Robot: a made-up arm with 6 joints.
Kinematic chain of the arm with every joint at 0, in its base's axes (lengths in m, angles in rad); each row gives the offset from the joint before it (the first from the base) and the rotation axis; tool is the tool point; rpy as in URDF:
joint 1: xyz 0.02 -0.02 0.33 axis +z
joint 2: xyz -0.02 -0.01 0 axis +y
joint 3: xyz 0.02 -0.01 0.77 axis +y
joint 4: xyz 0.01 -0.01 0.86 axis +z
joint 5: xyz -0.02 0 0 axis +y
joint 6: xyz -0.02 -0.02 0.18 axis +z
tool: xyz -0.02 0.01 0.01 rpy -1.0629 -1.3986 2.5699
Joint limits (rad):
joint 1: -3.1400..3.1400
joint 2: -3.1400..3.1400
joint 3: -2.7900..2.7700
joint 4: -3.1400..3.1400
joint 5: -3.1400..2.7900
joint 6: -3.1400..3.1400
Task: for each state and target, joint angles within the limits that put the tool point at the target. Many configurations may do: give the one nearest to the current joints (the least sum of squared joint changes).
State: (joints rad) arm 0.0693 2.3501 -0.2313 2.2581 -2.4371 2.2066
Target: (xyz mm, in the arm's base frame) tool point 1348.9 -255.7 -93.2
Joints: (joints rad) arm -0.1096 2.0591 -0.5783 2.2129 -2.5923 2.1891
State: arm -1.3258 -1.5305 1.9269 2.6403 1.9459 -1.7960
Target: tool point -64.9 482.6 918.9
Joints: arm -1.3085 -1.7831 2.2849 2.6040 2.0868 -1.8121
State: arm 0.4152 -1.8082 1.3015 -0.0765 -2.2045 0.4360
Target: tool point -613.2 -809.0 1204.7
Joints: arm 0.8466 -1.3792 1.2648 -0.0071 -2.0756 0.4456
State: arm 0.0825 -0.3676 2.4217 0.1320 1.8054 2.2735
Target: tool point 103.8 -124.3 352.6
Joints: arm -0.5633 -0.3084 2.7700 0.1793 2.0547 2.2662
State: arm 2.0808 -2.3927 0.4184 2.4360 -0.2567 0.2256
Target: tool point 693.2 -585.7 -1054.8
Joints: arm 2.3065 -3.1013 0.7385 2.4313 -0.5461 0.2310
